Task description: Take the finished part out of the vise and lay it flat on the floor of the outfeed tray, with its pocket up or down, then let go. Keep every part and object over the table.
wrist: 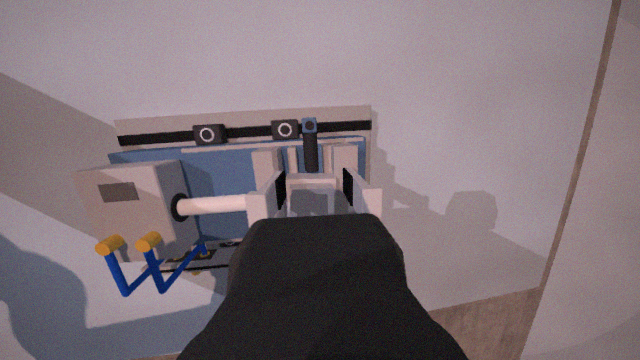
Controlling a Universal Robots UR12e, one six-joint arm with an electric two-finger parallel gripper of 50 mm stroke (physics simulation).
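Places are measured from the arm's base along level axes (x ahead, y left, z up), in millimetres.
Pixels of known places: gripper, fingertip midpoint: (314, 181).
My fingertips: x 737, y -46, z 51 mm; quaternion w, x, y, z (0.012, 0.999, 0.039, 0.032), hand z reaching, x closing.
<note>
Ahead of a thing's pixels: the offset from my fingertips to its middle. "spot": to the spot under its first point.
My gripper (314, 181) is open, with its black-padded fingertips on the left and right of the light grey part, and nothing held between them. The part @[2 mm back, 27 mm right, 1 mm up] (311, 181) is in the vise, between the light jaws, with its hollow pocket facing the camera; its near side is hidden by the dark gripper body. The vise @[69 mm back, 33 mm right, 47 mm down] (220, 172) has a blue base and lies below the gripper. Whether the fingertips are level with the part or above it I cannot tell. The outfeed tray does not show in this view.
A grey drive box @[spot: 166 mm back, 19 mm right, 1 mm up] (120, 200) with a white rod @[89 mm back, 29 mm right, 18 mm down] (215, 205) stands at the vise's left. Blue bent levers @[spot: 139 mm back, 97 mm right, 13 mm up] (161, 285) with yellow knobs are in front of it. A dark stop arm (310, 152) points at the part. A table edge (580, 165) runs down the right.
</note>
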